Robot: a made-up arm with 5 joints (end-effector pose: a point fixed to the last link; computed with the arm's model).
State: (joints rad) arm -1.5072 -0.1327 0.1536 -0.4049 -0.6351
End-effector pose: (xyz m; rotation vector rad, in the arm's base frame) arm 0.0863 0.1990 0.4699 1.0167 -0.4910 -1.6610
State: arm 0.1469 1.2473 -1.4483 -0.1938 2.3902
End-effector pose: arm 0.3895 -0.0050 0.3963 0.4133 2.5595 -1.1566
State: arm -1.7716 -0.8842 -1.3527 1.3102 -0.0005
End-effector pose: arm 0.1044 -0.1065 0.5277 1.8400 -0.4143 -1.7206
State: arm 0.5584 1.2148 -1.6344 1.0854 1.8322
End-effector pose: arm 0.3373 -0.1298 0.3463 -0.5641 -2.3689 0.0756
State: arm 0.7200 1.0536 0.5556 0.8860 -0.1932
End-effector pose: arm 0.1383 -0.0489 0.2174 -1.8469 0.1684 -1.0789
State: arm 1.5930 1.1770 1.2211 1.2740 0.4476
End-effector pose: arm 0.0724 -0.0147 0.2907 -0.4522 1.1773 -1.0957
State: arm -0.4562 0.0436 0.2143 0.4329 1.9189
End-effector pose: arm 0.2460 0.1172 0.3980 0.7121 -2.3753 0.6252
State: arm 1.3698 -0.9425 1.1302 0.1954 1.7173
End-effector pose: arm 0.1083 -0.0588 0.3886 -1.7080 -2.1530 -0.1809
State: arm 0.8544 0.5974 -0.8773 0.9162 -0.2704
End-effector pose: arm 0.2338 -0.1750 0.3910 1.3423 1.2132 2.2135
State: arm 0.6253 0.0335 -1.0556 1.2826 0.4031
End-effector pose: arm 0.1837 -0.0727 0.5147 0.9735 2.3091 1.6701
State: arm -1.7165 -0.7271 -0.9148 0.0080 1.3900
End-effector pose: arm 0.0839 -0.1128 0.6014 -1.3956 0.9886 1.4730
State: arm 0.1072 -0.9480 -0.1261 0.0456 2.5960
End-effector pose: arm 0.0419 0.0483 0.5716 0.7105 1.8795 -1.1341
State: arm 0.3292 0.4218 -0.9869 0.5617 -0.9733
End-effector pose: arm 0.3001 -0.0581 0.4617 0.1334 0.8316 2.6977
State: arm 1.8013 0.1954 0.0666 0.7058 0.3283
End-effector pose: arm 0.0285 -0.1766 0.3646 2.0820 0.6677 1.7528
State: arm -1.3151 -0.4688 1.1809 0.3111 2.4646
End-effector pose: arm 0.0674 0.1044 0.3284 1.8946 -1.4415 1.6609
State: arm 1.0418 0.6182 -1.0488 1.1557 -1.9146
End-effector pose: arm 0.2140 -0.1688 0.3902 0.5379 -0.7524 1.8504
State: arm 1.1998 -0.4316 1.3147 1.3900 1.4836
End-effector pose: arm 0.0877 0.0148 0.3159 -0.5927 -0.7127 -1.1566
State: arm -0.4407 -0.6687 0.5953 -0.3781 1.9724
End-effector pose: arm 0.1509 0.0702 0.5012 -0.4482 2.5554 -0.3847
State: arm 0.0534 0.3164 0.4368 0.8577 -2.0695
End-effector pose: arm 0.2025 0.0343 0.3022 1.9444 -0.5311 1.8669
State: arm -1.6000 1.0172 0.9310 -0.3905 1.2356
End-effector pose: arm 0.0655 0.1384 0.1736 0.9909 -1.3462 0.9730
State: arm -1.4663 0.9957 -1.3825 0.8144 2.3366
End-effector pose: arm 0.0767 0.3049 0.3881 -1.9695 1.8363 -1.1926
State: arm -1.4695 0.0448 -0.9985 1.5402 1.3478
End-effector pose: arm 0.0811 0.1485 0.5031 1.6423 -1.9461 0.3038
